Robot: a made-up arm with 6 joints. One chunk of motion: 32 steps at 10 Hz.
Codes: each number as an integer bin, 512 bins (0 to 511) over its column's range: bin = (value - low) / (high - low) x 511, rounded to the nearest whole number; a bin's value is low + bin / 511 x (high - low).
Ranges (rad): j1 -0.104..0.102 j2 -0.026..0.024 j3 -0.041..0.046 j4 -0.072..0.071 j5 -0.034..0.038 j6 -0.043..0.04
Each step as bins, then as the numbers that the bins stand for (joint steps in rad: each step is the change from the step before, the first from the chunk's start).
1 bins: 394 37 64 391 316 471
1 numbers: 0.05483 -0.02238 -0.03010 0.03742 0.01052 0.03350
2 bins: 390 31 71 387 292 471
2 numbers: 0.05322 -0.02297 -0.02891 0.03630 0.00714 0.03350
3 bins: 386 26 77 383 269 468
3 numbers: 0.05161 -0.02346 -0.02789 0.03518 0.00390 0.03302
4 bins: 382 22 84 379 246 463
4 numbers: 0.05000 -0.02385 -0.02670 0.03406 0.00066 0.03220
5 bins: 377 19 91 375 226 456
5 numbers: 0.04798 -0.02414 -0.02551 0.03294 -0.00216 0.03107
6 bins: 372 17 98 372 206 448
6 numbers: 0.04596 -0.02434 -0.02432 0.03210 -0.00497 0.02977
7 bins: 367 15 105 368 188 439
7 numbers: 0.04395 -0.02453 -0.02312 0.03098 -0.00751 0.02831
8 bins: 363 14 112 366 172 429
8 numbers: 0.04234 -0.02463 -0.02193 0.03042 -0.00977 0.02668
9 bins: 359 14 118 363 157 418
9 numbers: 0.04072 -0.02463 -0.02091 0.02958 -0.01188 0.02489
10 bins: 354 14 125 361 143 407
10 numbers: 0.03871 -0.02463 -0.01972 0.02902 -0.01385 0.02311
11 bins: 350 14 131 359 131 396
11 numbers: 0.03710 -0.02463 -0.01870 0.02846 -0.01554 0.02132
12 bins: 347 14 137 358 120 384
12 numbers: 0.03589 -0.02463 -0.01768 0.02818 -0.01709 0.01937
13 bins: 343 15 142 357 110 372
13 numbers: 0.03427 -0.02453 -0.01682 0.02790 -0.01850 0.01742
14 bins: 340 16 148 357 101 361
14 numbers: 0.03306 -0.02443 -0.01580 0.02790 -0.01977 0.01564
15 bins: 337 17 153 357 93 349
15 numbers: 0.03186 -0.02434 -0.01495 0.02790 -0.02090 0.01369
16 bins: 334 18 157 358 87 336
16 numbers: 0.03065 -0.02424 -0.01427 0.02818 -0.02174 0.01158
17 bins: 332 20 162 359 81 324
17 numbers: 0.02984 -0.02404 -0.01342 0.02846 -0.02259 0.00963
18 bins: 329 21 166 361 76 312
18 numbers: 0.02863 -0.02395 -0.01274 0.02902 -0.02329 0.00768
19 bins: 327 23 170 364 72 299
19 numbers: 0.02782 -0.02375 -0.01206 0.02986 -0.02386 0.00557
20 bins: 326 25 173 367 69 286
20 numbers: 0.02742 -0.02355 -0.01155 0.03070 -0.02428 0.00345
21 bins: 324 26 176 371 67 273
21 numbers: 0.02661 -0.02346 -0.01104 0.03182 -0.02456 0.00134
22 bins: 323 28 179 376 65 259
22 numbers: 0.02621 -0.02326 -0.01052 0.03322 -0.02484 -0.00093
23 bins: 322 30 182 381 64 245
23 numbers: 0.02581 -0.02306 -0.01001 0.03462 -0.02498 -0.00321
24 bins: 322 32 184 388 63 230
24 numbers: 0.02581 -0.02287 -0.00967 0.03658 -0.02512 -0.00564
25 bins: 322 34 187 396 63 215
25 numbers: 0.02581 -0.02267 -0.00916 0.03882 -0.02512 -0.00808
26 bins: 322 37 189 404 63 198
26 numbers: 0.02581 -0.02238 -0.00882 0.04106 -0.02512 -0.01084
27 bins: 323 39 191 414 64 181
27 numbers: 0.02621 -0.02218 -0.00848 0.04386 -0.02498 -0.01360
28 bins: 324 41 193 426 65 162
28 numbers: 0.02661 -0.02199 -0.00814 0.04721 -0.02484 -0.01669
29 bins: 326 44 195 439 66 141
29 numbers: 0.02742 -0.02169 -0.00780 0.05085 -0.02470 -0.02010
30 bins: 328 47 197 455 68 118
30 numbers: 0.02823 -0.02140 -0.00746 0.05533 -0.02442 -0.02383
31 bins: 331 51 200 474 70 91
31 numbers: 0.02944 -0.02101 -0.00695 0.06065 -0.02414 -0.02822
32 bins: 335 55 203 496 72 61
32 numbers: 0.03105 -0.02062 -0.00644 0.06680 -0.02386 -0.03309
